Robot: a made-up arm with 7 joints. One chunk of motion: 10 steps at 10 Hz.
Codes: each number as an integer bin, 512 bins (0 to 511) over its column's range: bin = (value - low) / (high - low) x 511, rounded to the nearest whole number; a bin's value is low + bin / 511 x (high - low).
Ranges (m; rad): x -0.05..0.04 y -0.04..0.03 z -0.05..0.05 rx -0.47..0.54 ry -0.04..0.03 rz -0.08..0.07
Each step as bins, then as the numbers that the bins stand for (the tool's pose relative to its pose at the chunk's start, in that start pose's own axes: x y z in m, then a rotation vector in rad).
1 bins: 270 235 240 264 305 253
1 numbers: -0.0024 -0.0078 -0.0030 0.0518 0.0018 -0.0057
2 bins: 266 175 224 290 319 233
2 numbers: -0.0032 -0.0160 -0.0062 0.1032 0.0037 -0.0116
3 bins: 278 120 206 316 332 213
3 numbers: -0.0010 -0.0236 -0.0097 0.1546 0.0055 -0.0175
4 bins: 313 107 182 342 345 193
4 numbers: 0.0051 -0.0253 -0.0144 0.2060 0.0073 -0.0233
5 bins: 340 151 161 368 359 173
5 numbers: 0.0099 -0.0193 -0.0185 0.2574 0.0092 -0.0292
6 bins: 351 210 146 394 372 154
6 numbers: 0.0118 -0.0112 -0.0214 0.3087 0.0110 -0.0348
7 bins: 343 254 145 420 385 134
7 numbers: 0.0104 -0.0052 -0.0216 0.3601 0.0127 -0.0407
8 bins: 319 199 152 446 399 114
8 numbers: 0.0062 -0.0127 -0.0203 0.4115 0.0147 -0.0465
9 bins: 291 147 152 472 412 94
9 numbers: 0.0013 -0.0199 -0.0203 0.4629 0.0164 -0.0524
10 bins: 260 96 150 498 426 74
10 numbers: -0.0042 -0.0268 -0.0206 0.5143 0.0184 -0.0583
